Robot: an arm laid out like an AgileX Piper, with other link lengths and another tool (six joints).
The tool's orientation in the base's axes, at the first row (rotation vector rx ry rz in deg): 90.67, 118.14, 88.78
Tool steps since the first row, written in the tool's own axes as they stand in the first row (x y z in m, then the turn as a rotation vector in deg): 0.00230, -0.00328, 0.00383, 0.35, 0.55, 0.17; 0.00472, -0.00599, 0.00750, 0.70, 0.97, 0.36; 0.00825, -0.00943, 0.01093, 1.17, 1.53, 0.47; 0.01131, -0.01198, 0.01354, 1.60, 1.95, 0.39; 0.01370, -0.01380, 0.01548, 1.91, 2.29, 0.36; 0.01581, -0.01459, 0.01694, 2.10, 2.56, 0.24; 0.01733, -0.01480, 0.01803, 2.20, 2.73, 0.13
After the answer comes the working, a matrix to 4 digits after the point.
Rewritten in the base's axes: -0.00082, 0.00442, -0.00323, 0.31, 0.34, 0.50; -0.00142, 0.00880, -0.00591, 0.54, 0.70, 0.88; -0.00315, 0.01393, -0.00852, 0.76, 1.09, 1.47; -0.00458, 0.01811, -0.01028, 0.79, 1.35, 2.02; -0.00565, 0.02131, -0.01148, 0.86, 1.54, 2.43; -0.00621, 0.02391, -0.01180, 0.87, 1.59, 2.78; -0.00636, 0.02579, -0.01178, 0.87, 1.59, 3.00
The tool's axes in the first row as the columns of a matrix, in the base's axes (rounded; the answer above uses it unrounded):
-0.4482, 0.6513, 0.6124
0.7694, -0.0678, 0.6352
0.4552, 0.7558, -0.4707

